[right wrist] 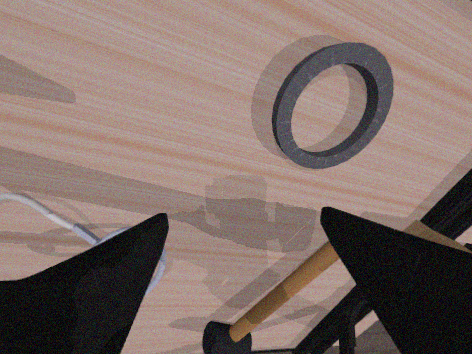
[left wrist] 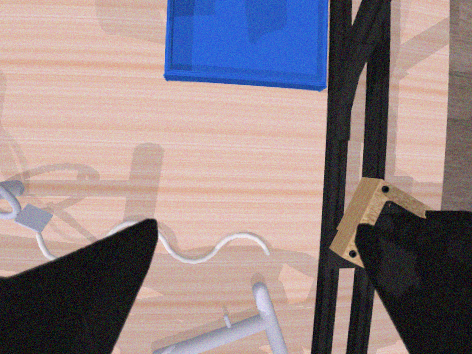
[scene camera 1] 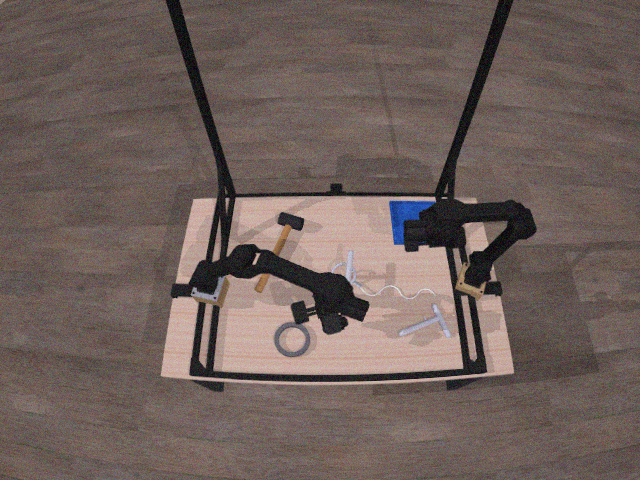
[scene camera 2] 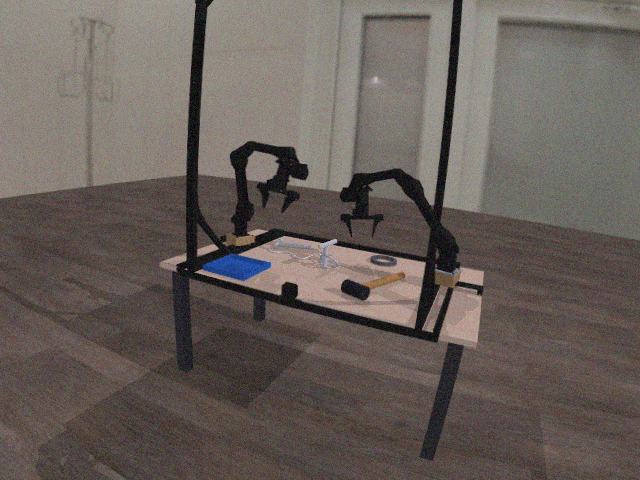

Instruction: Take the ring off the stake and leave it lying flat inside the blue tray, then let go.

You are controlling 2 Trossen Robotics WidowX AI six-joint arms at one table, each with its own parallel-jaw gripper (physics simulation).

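Places are measured from the left arm's base along level axes (x ahead, y left, z up), in centimetres.
Where they show: left gripper, fingertip midpoint: (left wrist: 257, 231) (scene camera 1: 430, 246) (scene camera 2: 272, 210); right gripper, fingertip midpoint: (right wrist: 245, 217) (scene camera 2: 362, 237); left arm's base at its link origin: (scene camera 1: 473, 278) (scene camera 2: 240, 234); right arm's base at its link origin: (scene camera 1: 207, 284) (scene camera 2: 446, 269).
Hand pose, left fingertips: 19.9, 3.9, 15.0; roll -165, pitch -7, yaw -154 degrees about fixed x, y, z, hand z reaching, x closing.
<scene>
Things, the pixels of their top centre, and the offset from my left fingertips, as dx, dy, dz. "*": a spot on its surface instead.
- pale stake at its top centre: (scene camera 1: 349, 267) (scene camera 2: 328, 241) +22.3, +12.9, -9.7
- thin pale ring at a spot on its surface: (right wrist: 161, 275) (scene camera 1: 331, 271) * +28.3, +13.6, -16.9
- white cord at a spot on its surface: (right wrist: 30, 202) * +13.2, +16.2, -17.7
- blue tray at its top centre: (scene camera 1: 416, 220) (scene camera 2: 237, 263) +7.5, -21.0, -18.4
- thick dark grey ring at its top centre: (right wrist: 334, 115) (scene camera 1: 291, 338) (scene camera 2: 383, 258) +30.2, +40.8, -19.1
- hammer at its top centre: (right wrist: 277, 320) (scene camera 1: 275, 247) (scene camera 2: 379, 274) +50.3, +14.1, -15.6
- pale T-shaped piece at its top centre: (left wrist: 217, 352) (scene camera 1: 423, 327) (scene camera 2: 294, 242) -8.5, +19.4, -18.6
The pale stake (scene camera 1: 349, 260) (scene camera 2: 324, 255) stands upright near the table's middle, with a crossbar at its top. A thin pale ring (scene camera 1: 336, 264) (right wrist: 161, 275) with a white cord (scene camera 1: 390, 287) (right wrist: 30, 202) is around it, low down; in the right wrist view a finger hides most of both. The blue tray (scene camera 1: 395, 222) (scene camera 2: 237, 267) (left wrist: 245, 81) holds no ring where its inside shows. My right gripper (scene camera 2: 362, 235) (right wrist: 245, 217) is open and empty, above the table beside the stake. My left gripper (scene camera 2: 273, 208) (left wrist: 257, 231) is open and empty, high above the table.
A thick dark grey ring (scene camera 1: 278, 339) (scene camera 2: 383, 265) (right wrist: 285, 125) lies flat on the table. A hammer (scene camera 1: 262, 281) (scene camera 2: 385, 280) (right wrist: 300, 280) lies near the right arm. A pale T-shaped piece (scene camera 1: 418, 327) (left wrist: 215, 337) lies near the left arm. Black frame bars edge the work area.
</scene>
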